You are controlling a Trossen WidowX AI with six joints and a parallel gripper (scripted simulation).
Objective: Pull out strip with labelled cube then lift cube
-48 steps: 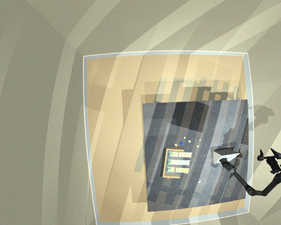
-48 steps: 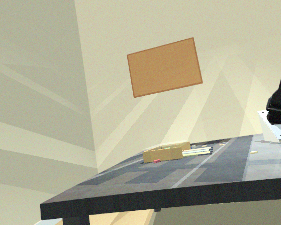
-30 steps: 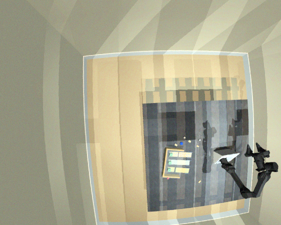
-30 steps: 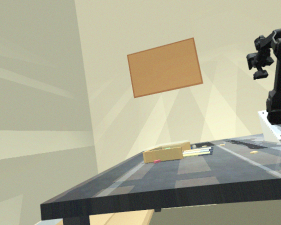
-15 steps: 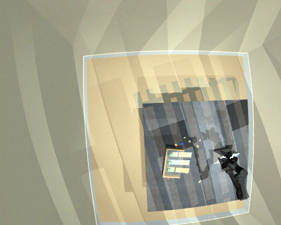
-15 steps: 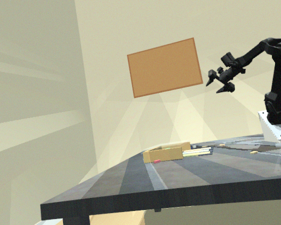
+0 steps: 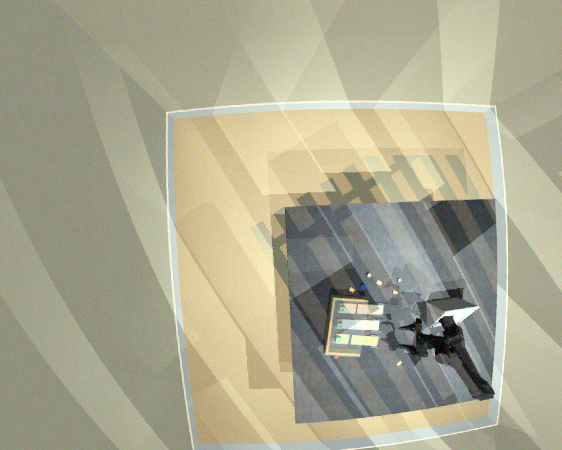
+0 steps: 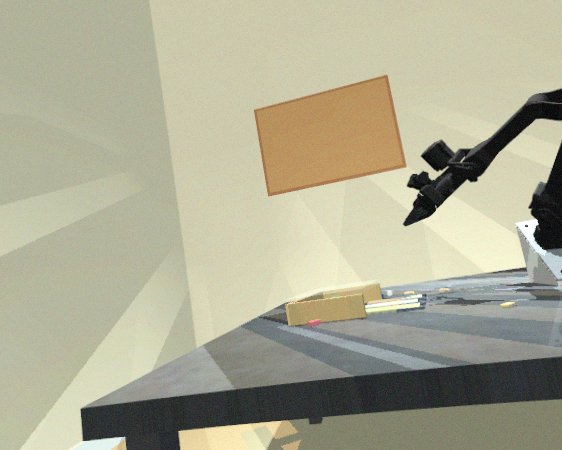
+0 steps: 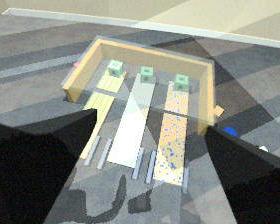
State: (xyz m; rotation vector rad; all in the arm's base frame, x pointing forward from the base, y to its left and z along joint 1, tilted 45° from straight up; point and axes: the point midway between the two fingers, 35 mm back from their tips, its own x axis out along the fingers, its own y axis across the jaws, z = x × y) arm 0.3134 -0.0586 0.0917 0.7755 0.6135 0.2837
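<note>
Now: the pale strip 21 cm below my gripper tip, 14 cm ahead of it and 2 cm to the left of it. The rest, counted from my gripper tip: pink piece (26 cm ahead, 20 cm to the left, 20 cm below).
</note>
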